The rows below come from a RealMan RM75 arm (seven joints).
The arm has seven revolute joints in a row. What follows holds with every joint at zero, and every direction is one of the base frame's. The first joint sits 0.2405 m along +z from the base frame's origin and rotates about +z. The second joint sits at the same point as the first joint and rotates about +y. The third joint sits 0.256 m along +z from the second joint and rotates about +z. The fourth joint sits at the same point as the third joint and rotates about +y. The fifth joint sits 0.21 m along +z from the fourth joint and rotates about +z. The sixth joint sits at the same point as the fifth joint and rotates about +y. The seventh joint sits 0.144 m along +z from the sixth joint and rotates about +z. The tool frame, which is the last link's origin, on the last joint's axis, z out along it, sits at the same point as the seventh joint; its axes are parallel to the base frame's.
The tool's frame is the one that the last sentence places.
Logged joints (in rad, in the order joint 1, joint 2, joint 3, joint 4, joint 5, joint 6, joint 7), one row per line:
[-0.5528 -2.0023 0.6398 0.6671 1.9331 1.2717 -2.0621]
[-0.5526 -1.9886 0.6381 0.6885 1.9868 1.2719 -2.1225]
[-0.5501 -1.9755 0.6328 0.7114 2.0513 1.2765 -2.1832]
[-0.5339 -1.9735 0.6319 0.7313 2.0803 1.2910 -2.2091]
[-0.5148 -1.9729 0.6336 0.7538 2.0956 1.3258 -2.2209]
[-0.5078 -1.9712 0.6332 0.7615 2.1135 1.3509 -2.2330]
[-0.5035 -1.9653 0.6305 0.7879 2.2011 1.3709 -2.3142]
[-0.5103 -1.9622 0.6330 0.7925 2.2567 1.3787 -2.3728]
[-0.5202 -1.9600 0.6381 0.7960 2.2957 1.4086 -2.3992]
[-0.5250 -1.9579 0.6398 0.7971 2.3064 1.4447 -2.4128]
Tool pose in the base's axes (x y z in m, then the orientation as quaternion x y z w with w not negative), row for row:
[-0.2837 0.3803 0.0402 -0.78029 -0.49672 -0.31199 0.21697]
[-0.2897 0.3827 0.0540 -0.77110 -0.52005 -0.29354 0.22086]
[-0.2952 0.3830 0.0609 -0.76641 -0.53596 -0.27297 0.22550]
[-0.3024 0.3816 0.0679 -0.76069 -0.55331 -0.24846 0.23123]
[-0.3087 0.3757 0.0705 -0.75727 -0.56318 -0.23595 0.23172]
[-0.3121 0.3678 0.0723 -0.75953 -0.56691 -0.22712 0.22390]
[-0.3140 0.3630 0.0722 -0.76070 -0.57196 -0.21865 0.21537]
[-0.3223 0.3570 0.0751 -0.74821 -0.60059 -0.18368 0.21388]
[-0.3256 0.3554 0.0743 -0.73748 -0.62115 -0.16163 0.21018]
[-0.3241 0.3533 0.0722 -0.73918 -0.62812 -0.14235 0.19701]
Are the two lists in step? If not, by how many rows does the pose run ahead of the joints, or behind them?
The pose runs 1 row behind the joints: the pose in row i belongs to the joints in row i - 1.
